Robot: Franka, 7 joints.
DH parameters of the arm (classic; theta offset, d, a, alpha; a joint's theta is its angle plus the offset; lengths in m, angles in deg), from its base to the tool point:
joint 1: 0 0.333 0 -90
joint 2: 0 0 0 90
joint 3: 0 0.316 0.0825 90
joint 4: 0 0 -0.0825 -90
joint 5: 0 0.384 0 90
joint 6: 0 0 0.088 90
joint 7: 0 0.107 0 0
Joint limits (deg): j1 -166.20..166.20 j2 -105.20..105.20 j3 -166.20..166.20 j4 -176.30..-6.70 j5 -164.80..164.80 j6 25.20..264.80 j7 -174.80..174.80
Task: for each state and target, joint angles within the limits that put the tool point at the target. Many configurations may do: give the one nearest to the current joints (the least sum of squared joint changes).
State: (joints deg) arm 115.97 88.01 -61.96 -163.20 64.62 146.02 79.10
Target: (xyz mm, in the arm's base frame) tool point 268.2 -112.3 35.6
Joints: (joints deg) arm 97.46 97.63 -38.57 -151.81 64.58 140.84 79.10
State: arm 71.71 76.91 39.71 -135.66 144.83 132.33 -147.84
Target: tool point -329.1 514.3 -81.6
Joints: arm 81.06 86.31 40.47 -90.12 147.35 124.71 -147.84
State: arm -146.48 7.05 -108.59 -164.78 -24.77 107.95 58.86
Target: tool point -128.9 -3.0 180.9
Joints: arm -125.01 -27.81 -87.44 -176.30 -4.93 98.30 58.86
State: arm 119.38 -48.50 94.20 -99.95 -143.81 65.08 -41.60
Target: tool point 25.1 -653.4 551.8
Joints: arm 143.33 -55.60 104.46 -96.88 -145.65 58.34 -41.60
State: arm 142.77 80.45 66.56 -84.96 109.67 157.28 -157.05
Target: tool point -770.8 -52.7 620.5
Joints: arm 147.92 58.17 81.01 -54.47 108.55 146.44 -157.05
